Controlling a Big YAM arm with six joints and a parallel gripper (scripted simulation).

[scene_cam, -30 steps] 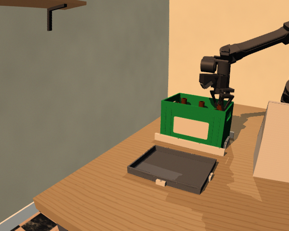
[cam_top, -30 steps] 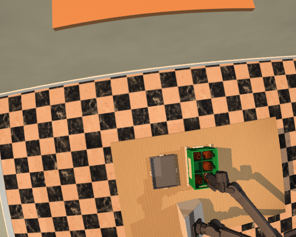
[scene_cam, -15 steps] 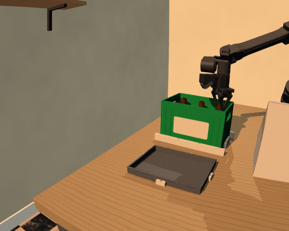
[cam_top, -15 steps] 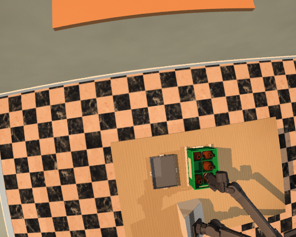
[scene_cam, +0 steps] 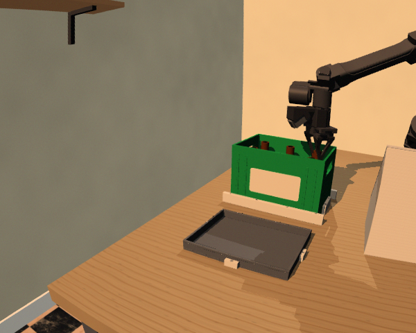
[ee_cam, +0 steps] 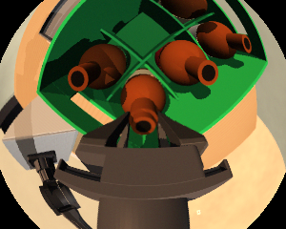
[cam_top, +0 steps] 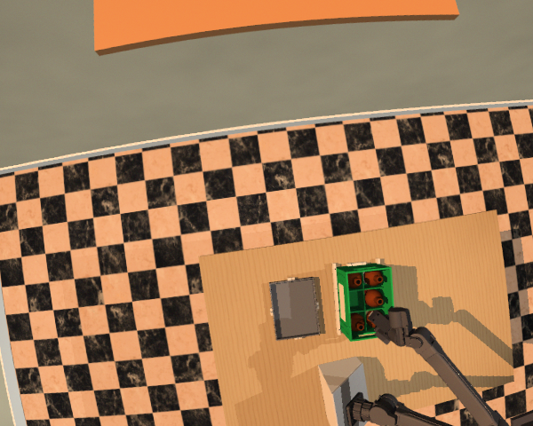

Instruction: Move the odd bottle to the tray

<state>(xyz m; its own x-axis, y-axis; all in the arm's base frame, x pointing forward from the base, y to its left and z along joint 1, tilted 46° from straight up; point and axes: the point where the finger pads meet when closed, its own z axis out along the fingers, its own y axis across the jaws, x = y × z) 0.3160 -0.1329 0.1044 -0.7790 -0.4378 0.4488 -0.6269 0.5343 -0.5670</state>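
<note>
The green crate is 90 mm ahead of my hand, 70 mm below it and 30 mm to the left of it. Also, from my hand: dark grey tray 320 mm to the left, 140 mm below, 90 mm ahead.
</note>
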